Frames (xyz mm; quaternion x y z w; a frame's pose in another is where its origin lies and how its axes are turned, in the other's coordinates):
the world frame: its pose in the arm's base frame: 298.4 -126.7 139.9 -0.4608 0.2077 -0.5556 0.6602
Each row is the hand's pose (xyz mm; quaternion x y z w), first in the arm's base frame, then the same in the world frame.
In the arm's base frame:
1: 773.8 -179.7 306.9 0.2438 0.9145 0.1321 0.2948
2: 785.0 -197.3 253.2 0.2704 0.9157 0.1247 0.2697
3: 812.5 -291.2 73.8 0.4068 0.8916 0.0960 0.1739
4: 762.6 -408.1 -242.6 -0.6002 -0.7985 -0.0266 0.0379
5: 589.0 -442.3 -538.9 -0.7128 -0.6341 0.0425 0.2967
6: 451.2 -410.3 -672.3 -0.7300 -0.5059 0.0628 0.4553
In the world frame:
1: 229.6 119.8 435.4 -0.2387 0.6171 0.7230 0.1988
2: 236.5 171.7 411.3 -0.2319 0.6413 0.7103 0.1744
3: 288.8 341.1 309.8 -0.1666 0.7343 0.6554 0.0592
4: 306.9 584.5 71.7 0.0704 -0.8562 -0.4891 0.1505
5: 216.6 740.5 -222.7 0.0096 -0.8959 -0.2473 0.3690
6: 114.5 776.4 -384.2 -0.0041 -0.8630 -0.0903 0.4970

